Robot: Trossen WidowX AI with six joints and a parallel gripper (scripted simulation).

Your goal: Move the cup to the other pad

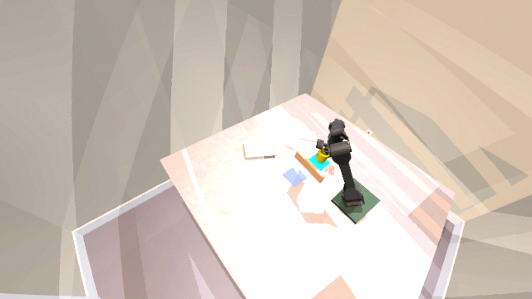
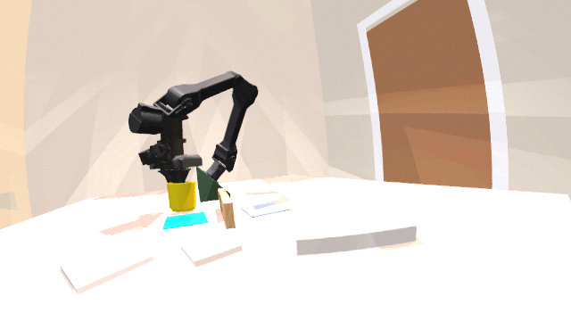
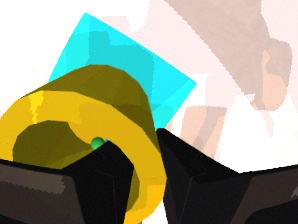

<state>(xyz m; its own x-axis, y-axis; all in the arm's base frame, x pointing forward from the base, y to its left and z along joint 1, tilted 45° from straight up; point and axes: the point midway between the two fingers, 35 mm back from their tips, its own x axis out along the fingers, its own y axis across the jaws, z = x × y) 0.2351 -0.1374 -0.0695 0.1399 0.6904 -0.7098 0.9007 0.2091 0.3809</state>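
Right now the cyan pad is 3 cm ahead of my gripper tip, 1 cm to the left of it and 7 cm below it. From my gripper tip the other things lie so: wooden bar 5 cm ahead, 12 cm to the left, 4 cm below; then green marble 2 cm ahead, 3 cm to the left, 2 cm below; then yellow cup 2 cm ahead, 1 cm to the left.
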